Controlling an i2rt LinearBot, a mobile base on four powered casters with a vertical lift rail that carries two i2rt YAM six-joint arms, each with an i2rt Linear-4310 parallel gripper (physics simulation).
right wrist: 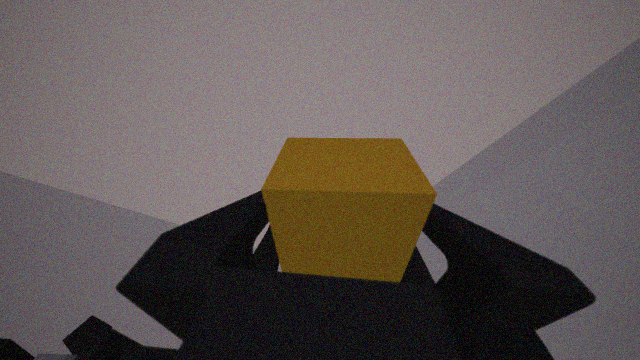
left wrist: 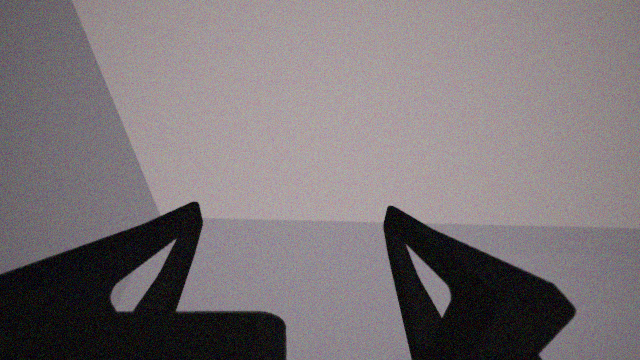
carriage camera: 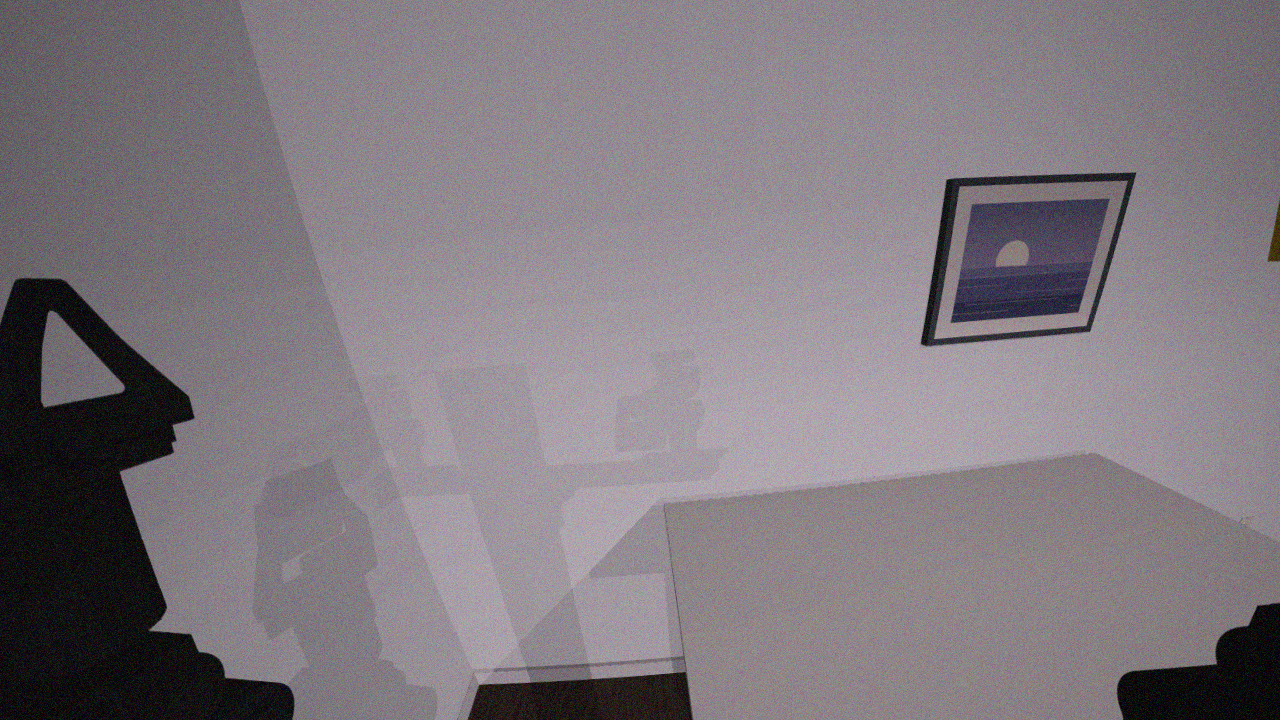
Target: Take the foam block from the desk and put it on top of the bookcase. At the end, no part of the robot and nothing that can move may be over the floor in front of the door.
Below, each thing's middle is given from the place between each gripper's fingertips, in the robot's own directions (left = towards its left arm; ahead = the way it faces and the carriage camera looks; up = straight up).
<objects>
The yellow foam block (right wrist: 355, 208) lies 10 mm behind my left hand, 660 mm to the right of it and 10 mm below it.
I see the yellow foam block 1 cm to the left of my right hand and 2 cm below it. The rest, counted from my right hand: framed picture (carriage camera: 1017, 256) 89 cm ahead, 70 cm to the right, 15 cm below.
</objects>
